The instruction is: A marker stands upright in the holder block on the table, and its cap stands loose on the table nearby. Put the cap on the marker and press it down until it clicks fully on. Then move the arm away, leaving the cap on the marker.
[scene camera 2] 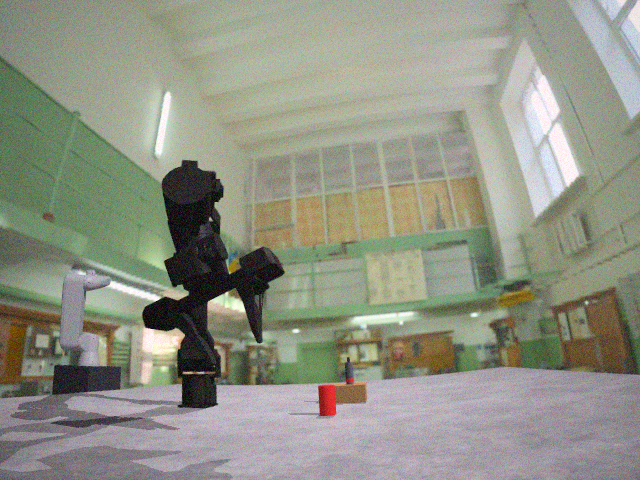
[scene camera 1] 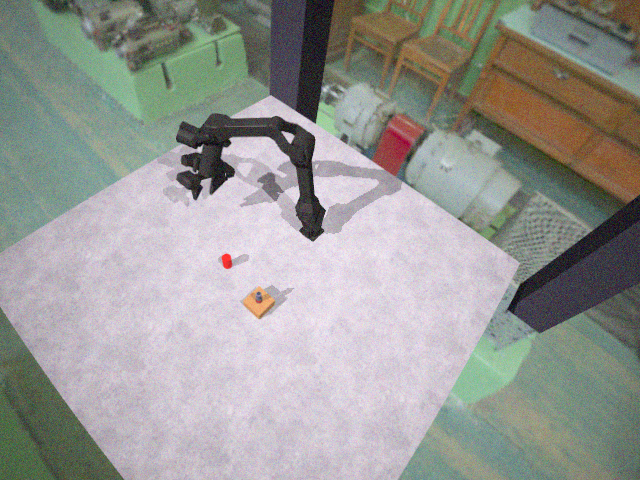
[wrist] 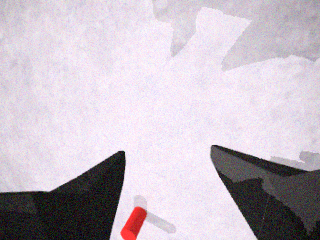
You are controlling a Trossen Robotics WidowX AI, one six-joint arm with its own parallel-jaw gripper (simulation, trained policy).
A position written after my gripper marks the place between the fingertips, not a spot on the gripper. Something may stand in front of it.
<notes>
In view: my gripper [scene camera 2: 236, 353].
My gripper is seen too in scene camera 1 [scene camera 1: 202, 196] and in the wrist view [wrist: 168, 153].
</notes>
